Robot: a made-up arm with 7 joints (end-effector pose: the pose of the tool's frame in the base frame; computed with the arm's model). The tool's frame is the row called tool.
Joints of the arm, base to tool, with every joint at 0 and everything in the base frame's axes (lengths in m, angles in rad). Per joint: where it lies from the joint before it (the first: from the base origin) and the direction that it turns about. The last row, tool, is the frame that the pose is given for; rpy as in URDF.
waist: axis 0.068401 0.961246 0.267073 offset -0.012 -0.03 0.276
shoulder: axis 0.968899 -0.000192 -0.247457 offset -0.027 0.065 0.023
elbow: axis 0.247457 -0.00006 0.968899 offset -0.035 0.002 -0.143
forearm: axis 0.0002 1 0.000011 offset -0.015 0.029 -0.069
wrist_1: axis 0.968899 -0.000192 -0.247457 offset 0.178 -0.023 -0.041
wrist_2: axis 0.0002 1 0.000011 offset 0.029 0.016 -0.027
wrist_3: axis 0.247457 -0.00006 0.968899 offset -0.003 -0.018 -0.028
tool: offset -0.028 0.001 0.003 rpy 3.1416 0 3.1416
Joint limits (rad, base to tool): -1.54..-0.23 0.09..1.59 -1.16..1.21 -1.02..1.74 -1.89..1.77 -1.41..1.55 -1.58..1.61
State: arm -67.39 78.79 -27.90 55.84 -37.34 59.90 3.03
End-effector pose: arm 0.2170 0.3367 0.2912 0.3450 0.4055 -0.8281 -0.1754
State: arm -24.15 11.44 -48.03 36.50 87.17 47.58 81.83
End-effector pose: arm 0.1441 0.0135 -0.0515 0.5556 -0.1232 0.3334 0.7516
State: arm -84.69 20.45 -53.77 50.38 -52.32 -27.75 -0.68
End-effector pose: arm 0.3753 -0.0354 0.1390 0.3480 0.2972 0.8891 0.0057
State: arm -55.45 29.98 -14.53 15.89 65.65 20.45 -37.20
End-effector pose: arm 0.2921 0.1057 0.2219 0.0434 -0.1628 -0.6789 -0.7146
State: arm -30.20 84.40 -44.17 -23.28 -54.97 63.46 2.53
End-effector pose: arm 0.1279 0.1527 0.1858 0.5021 -0.2156 -0.7625 -0.3466
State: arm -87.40 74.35 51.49 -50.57 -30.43 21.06 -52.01
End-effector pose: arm -0.0316 0.1577 0.4126 0.7005 0.1139 0.3441 0.6147
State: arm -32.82 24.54 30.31 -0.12 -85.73 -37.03 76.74
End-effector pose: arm 0.2414 0.1530 0.2203 0.1576 -0.6347 0.3883 -0.6493
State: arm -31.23 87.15 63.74 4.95 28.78 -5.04 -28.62
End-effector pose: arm 0.0042 0.3164 0.4755 0.2567 -0.2893 0.5434 0.7451
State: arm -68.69 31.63 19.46 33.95 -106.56 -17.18 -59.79
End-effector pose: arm 0.3581 0.1288 0.2587 0.7195 0.2291 0.4516 -0.4753
